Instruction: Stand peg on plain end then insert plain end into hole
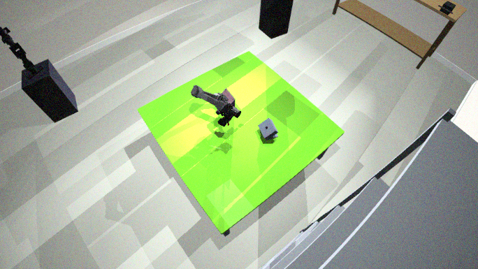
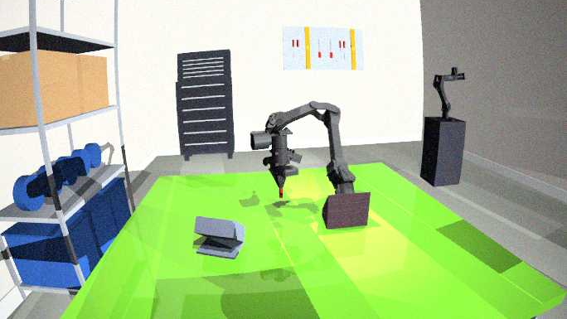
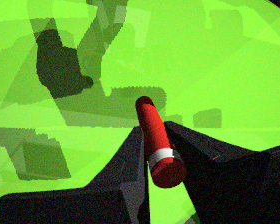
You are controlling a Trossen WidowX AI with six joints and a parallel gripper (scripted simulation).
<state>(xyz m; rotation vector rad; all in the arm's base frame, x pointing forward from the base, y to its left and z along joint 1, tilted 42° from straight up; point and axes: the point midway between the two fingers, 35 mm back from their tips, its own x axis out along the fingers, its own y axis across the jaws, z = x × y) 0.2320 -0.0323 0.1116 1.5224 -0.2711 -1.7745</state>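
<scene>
Right now the grey sloped panel is 20 cm ahead of my gripper tip, 25 cm to the left of it and 4 cm below it. Round my gripper tip: red peg 2 cm above.
</scene>
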